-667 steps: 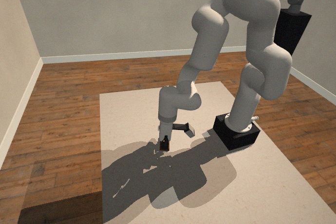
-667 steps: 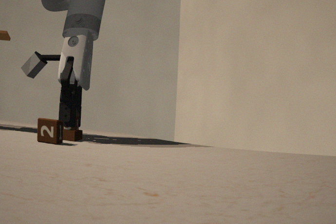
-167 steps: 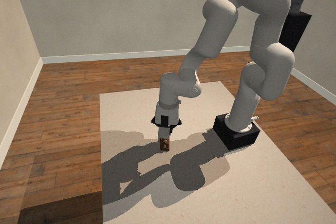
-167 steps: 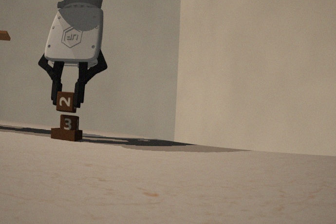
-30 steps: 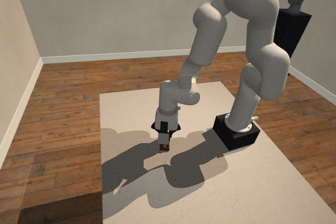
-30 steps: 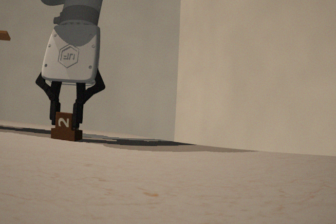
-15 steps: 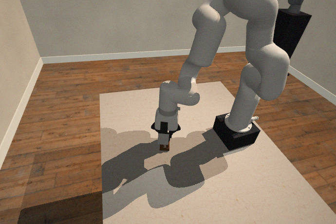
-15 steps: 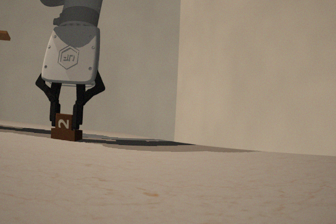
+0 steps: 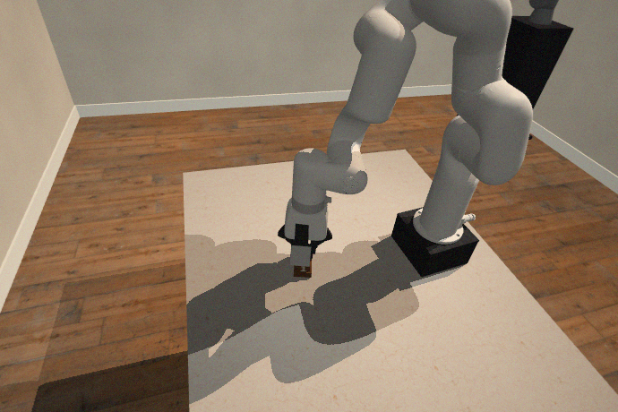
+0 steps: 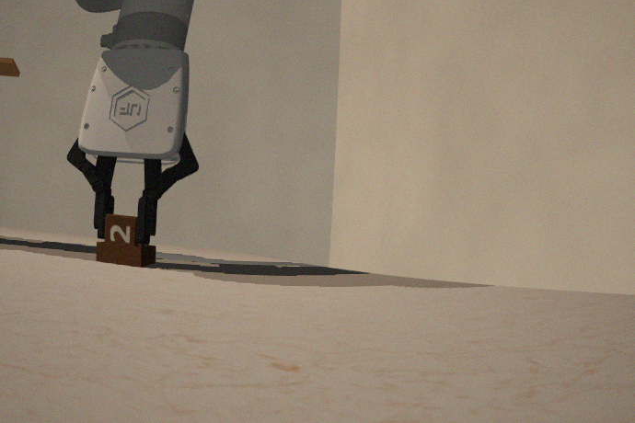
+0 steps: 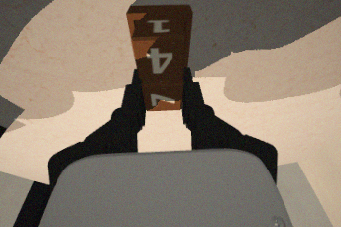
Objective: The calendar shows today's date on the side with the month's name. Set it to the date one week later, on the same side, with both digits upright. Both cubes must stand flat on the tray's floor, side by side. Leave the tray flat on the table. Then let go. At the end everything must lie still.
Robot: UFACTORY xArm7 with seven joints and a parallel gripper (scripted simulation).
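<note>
Right now my hand is 20 mm to the right of the brown calendar tray and 30 mm above it.
</note>
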